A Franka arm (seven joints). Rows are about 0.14 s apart.
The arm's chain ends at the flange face. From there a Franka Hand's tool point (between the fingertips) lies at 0.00 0.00 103.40 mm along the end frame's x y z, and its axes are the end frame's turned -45 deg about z.
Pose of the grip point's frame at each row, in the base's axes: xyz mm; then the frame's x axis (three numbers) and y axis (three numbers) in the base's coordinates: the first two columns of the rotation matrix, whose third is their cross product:
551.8 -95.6 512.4 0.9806 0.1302 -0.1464 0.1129 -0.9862 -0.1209
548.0 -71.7 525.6 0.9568 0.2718 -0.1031 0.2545 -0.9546 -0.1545
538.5 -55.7 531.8 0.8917 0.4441 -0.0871 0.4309 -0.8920 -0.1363
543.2 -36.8 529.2 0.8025 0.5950 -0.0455 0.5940 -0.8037 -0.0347
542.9 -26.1 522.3 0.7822 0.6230 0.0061 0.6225 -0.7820 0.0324
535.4 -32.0 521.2 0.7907 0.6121 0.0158 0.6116 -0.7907 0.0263
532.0 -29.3 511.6 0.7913 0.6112 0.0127 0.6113 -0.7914 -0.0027
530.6 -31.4 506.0 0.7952 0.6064 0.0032 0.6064 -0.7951 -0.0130
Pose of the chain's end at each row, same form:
568.4 -106.1 613.9 0.7732 -0.6053 -0.1890 -0.6136 -0.7894 0.0180
562.5 -84.3 627.2 0.8565 -0.4828 -0.1822 -0.4966 -0.8672 -0.0363
552.8 -64.4 633.8 0.9352 -0.3167 -0.1580 -0.3258 -0.9448 -0.0348
549.1 -36.9 632.4 0.9875 -0.1476 -0.0567 -0.1474 -0.9890 0.0076
540.3 -23.9 625.6 0.9933 -0.1124 0.0272 -0.1129 -0.9935 0.0186
532.4 -30.8 624.6 0.9916 -0.1263 0.0298 -0.1266 -0.9919 0.0074
531.1 -30.3 615.0 0.9918 -0.1274 0.0071 -0.1273 -0.9918 -0.0109
531.2 -32.7 609.4 0.9911 -0.1334 -0.0069 -0.1335 -0.9910 -0.0115

